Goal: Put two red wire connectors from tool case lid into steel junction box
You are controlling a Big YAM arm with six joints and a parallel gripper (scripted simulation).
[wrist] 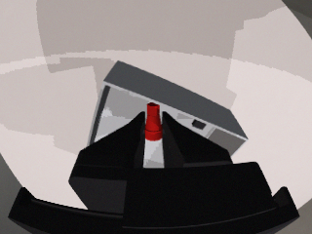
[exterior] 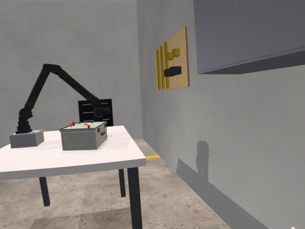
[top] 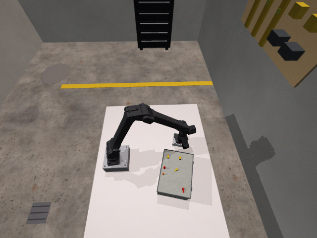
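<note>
Right now the grey tool case is 260 mm to the right of my hand, 100 mm behind it and 80 mm above it. Also, from my hand: orange connector (260 mm to the right, 190 mm behind, 120 mm above).
</note>
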